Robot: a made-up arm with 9 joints. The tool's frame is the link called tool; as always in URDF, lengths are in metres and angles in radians. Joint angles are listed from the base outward.
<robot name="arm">
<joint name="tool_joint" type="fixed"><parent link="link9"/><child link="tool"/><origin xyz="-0.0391 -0.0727 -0.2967" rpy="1.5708 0 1.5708"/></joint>
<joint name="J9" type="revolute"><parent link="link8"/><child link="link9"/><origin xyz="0.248 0.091 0.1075" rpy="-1.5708 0 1.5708"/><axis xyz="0 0 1"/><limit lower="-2.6" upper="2.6"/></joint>
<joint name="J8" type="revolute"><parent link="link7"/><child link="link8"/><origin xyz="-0.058 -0.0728 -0.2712" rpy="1.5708 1.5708 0"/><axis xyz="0 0 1"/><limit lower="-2.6" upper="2.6"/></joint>
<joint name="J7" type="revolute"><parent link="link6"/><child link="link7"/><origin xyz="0.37 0.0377 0.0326" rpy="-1.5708 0 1.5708"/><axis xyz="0 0 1"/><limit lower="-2.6" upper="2.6"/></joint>
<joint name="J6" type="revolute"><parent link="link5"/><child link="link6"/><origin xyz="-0.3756 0.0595 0.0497" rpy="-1.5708 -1.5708 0"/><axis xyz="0 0 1"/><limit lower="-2.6" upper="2.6"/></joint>
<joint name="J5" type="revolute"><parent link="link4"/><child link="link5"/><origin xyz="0.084 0.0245 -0.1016" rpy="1.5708 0 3.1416"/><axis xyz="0 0 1"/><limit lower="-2.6" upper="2.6"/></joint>
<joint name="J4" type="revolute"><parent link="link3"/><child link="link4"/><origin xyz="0.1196 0.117 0.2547" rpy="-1.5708 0 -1.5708"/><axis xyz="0 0 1"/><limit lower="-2.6" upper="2.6"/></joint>
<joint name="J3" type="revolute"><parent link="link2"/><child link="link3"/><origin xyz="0.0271 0.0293 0.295" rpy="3.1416 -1.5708 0"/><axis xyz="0 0 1"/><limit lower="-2.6" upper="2.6"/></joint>
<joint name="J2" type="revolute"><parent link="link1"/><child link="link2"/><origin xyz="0.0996 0.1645 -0.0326" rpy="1.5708 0 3.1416"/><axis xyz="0 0 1"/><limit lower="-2.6" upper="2.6"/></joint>
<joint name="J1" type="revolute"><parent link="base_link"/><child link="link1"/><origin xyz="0 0 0.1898" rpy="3.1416 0 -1.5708"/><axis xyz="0 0 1"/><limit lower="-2.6" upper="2.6"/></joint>
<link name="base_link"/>
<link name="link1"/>
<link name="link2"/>
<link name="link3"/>
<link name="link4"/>
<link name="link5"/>
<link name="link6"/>
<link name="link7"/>
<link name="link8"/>
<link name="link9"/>
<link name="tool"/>
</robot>
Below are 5 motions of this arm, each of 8 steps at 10 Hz.
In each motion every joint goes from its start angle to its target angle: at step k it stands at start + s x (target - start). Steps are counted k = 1, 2, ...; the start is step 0. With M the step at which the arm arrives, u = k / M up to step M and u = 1 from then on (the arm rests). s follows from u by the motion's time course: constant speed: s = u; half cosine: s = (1 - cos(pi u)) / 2; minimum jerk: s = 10 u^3 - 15 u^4 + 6 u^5.
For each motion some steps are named. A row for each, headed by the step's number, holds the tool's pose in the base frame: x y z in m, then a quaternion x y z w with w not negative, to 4 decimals.
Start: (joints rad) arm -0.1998 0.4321 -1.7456 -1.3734 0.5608 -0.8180 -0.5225 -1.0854 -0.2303
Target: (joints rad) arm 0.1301 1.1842 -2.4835 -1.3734 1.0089 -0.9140 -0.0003 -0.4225 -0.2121
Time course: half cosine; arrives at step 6
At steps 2, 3, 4, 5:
2: -0.4455 1.5758 0.0731 -0.7173 -0.0639 -0.6435 0.2594
3: -0.4687 1.5996 -0.1306 -0.6635 -0.0947 -0.7196 0.1817
4: -0.5274 1.5836 -0.3331 -0.6064 -0.1257 -0.7748 0.1271
5: -0.5976 1.5463 -0.4707 -0.5689 -0.1471 -0.8025 0.1037

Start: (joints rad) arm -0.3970 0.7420 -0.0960 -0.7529 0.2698 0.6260 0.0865 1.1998 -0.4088
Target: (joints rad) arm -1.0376 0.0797 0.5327 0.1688 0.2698 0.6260 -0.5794 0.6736 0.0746
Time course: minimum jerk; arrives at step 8
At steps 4, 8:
4: -0.5039 -0.8872 0.6224 -0.6363 -0.4292 0.2325 0.5974
8: 0.0794 -0.9329 0.8640 -0.4860 -0.4736 0.4475 0.5824

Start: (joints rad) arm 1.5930 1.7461 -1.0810 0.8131 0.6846 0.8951 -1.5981 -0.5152 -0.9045
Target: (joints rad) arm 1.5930 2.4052 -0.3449 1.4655 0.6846 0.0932 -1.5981 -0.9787 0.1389
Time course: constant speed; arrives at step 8
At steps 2, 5, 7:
2: 0.6318 1.2558 0.0663 0.0224 0.2773 0.9078 0.3139
5: 0.8978 0.8402 -0.3252 0.0629 0.5228 0.7594 0.3821
7: 0.8710 0.4746 -0.5891 0.1032 0.6933 0.6268 0.3402

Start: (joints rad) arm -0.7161 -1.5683 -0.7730 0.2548 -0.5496 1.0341 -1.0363 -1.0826 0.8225
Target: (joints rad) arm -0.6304 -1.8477 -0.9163 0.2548 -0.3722 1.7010 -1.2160 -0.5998 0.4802
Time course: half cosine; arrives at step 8
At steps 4, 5, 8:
4: -0.0709 -1.0296 -0.1223 0.3461 -0.1086 0.4070 0.8383
5: -0.1114 -1.1096 0.0060 0.2860 -0.1508 0.3549 0.8772
8: -0.1911 -1.2019 0.2289 0.1782 -0.2115 0.2783 0.9198

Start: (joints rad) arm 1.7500 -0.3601 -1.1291 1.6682 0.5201 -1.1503 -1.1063 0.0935 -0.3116
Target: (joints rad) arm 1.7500 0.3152 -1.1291 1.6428 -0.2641 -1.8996 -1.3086 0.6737 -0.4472
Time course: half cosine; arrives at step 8
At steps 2, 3, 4, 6, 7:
2: -1.3046 1.0610 0.4031 -0.8452 -0.4757 -0.1634 0.1808
3: -1.2997 1.0389 0.2812 -0.8433 -0.4894 -0.1839 0.1244
4: -1.2808 1.0079 0.1328 -0.8377 -0.5016 -0.2092 0.0541
6: -1.2084 0.9254 -0.1373 0.8136 0.5145 0.2581 0.0821
7: -1.1770 0.8917 -0.2148 0.8019 0.5164 0.2736 0.1243

